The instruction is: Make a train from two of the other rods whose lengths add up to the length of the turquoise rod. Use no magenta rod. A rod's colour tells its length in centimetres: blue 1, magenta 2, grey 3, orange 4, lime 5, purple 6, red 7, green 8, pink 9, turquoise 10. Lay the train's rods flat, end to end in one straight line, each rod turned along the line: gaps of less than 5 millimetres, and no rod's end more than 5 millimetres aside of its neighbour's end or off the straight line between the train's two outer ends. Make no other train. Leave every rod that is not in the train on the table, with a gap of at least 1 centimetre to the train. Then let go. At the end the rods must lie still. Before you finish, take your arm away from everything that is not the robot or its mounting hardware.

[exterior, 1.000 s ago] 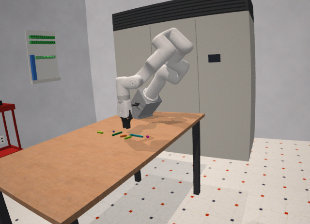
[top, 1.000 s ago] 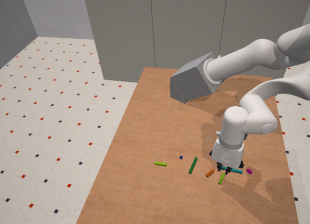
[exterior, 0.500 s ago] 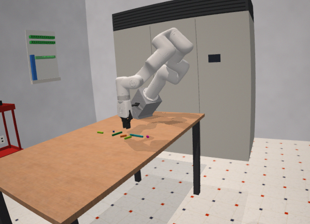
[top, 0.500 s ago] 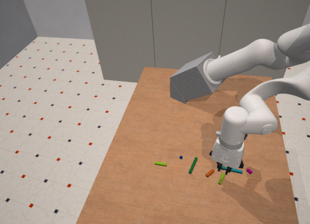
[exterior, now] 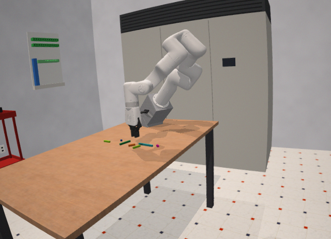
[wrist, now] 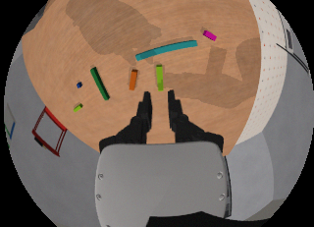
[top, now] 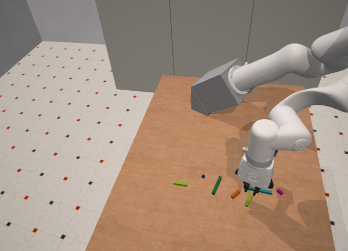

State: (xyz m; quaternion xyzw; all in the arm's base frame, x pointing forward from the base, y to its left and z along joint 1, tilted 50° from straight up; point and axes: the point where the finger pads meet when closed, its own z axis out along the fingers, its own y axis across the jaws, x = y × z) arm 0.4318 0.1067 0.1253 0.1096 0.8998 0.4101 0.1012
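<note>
The orange rod lies 80 mm below my hand, 50 mm to the right of it and 10 mm behind it. Round my hand: turquoise rod (80 mm below, 50 mm behind, 20 mm to the left); then green rod (120 mm to the right, 80 mm below, 20 mm behind); then magenta rod (100 mm to the left, 80 mm below, 70 mm behind).
</note>
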